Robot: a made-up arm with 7 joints.
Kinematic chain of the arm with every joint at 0, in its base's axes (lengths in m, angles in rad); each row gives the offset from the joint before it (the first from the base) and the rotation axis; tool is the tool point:
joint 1: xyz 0 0 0.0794 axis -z
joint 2: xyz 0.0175 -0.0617 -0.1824 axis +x
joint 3: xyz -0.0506 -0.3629 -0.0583 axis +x
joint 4: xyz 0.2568 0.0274 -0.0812 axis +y
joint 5: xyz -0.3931 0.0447 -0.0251 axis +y
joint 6: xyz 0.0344 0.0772 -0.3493 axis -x
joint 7: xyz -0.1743 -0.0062 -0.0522 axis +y
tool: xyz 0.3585 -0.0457 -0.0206
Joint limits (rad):
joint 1: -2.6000..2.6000
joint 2: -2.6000..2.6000
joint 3: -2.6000..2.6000
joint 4: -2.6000..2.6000
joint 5: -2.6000..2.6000
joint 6: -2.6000..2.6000
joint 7: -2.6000..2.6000
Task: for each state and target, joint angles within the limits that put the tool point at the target. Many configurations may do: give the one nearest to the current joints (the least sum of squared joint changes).
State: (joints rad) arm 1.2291 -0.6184 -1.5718 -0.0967 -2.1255 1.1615 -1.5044
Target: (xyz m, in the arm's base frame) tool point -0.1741 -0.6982 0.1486
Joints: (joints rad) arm 0.3729 -1.1117 -1.6063 -0.1068 -2.2050 1.2260 -1.6979
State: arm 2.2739 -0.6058 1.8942 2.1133 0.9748 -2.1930 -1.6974
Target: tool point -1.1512 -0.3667 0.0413
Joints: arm 1.8963 -0.6931 2.0753 2.3842 1.0350 -1.6219 -1.5551
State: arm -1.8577 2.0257 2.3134 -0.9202 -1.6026 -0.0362 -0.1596
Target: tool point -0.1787 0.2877 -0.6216
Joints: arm -1.8038 1.8671 2.3416 -0.8103 -1.3905 -0.2975 0.4008
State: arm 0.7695 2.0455 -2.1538 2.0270 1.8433 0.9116 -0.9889
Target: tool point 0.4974 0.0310 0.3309
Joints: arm 0.7340 2.4728 -2.1022 1.8955 1.8178 1.1169 -0.8634
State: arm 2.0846 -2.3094 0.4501 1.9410 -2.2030 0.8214 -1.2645
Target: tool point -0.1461 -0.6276 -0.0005
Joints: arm 2.2015 -2.1796 0.6406 2.1160 -2.4771 0.7368 -0.7690
